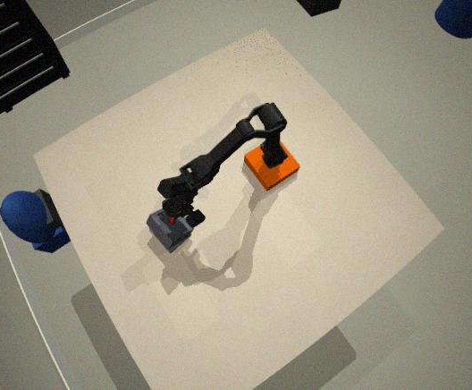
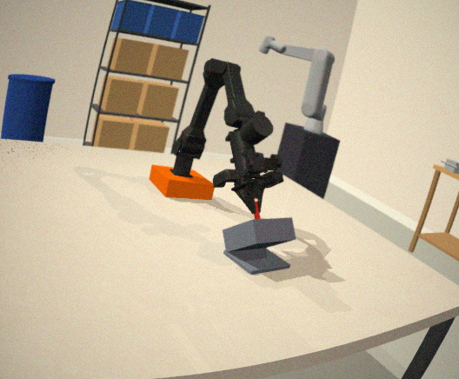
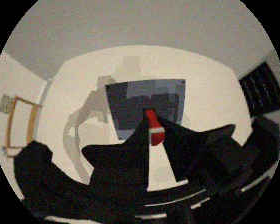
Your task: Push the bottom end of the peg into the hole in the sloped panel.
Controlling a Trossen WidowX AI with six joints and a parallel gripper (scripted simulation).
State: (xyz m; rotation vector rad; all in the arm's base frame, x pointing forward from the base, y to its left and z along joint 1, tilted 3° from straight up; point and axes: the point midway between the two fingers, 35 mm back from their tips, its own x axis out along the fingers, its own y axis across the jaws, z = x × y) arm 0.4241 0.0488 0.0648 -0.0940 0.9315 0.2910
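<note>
Now: the grey sloped panel 4 cm below my gripper tip, 3 cm ahead of it and 1 cm to the left of it. Round my gripper tip: flat grey foot (10 cm below, 4 cm ahead, 1 cm to the left); thin red peg (1 cm behind, 1 cm above).
</note>
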